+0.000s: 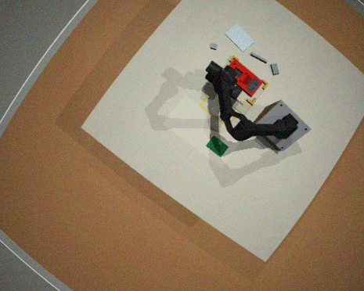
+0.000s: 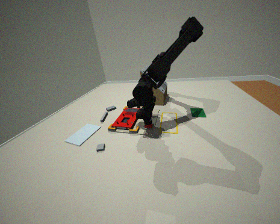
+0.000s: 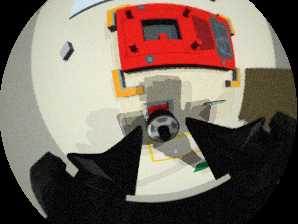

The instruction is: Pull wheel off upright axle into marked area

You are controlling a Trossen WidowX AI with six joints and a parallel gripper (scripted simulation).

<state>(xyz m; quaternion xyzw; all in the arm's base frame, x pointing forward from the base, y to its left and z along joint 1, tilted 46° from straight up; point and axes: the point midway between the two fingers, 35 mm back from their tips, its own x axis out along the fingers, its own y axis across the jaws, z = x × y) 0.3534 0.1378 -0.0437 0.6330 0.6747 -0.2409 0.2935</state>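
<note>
Right now the dark grey wheel is right at my gripper tip. The rest, counted from my gripper tip: green tile: 190 mm behind, 240 mm to the left, 40 mm below; then pale blue sheet: 120 mm ahead, 310 mm to the right, 30 mm below.
</note>
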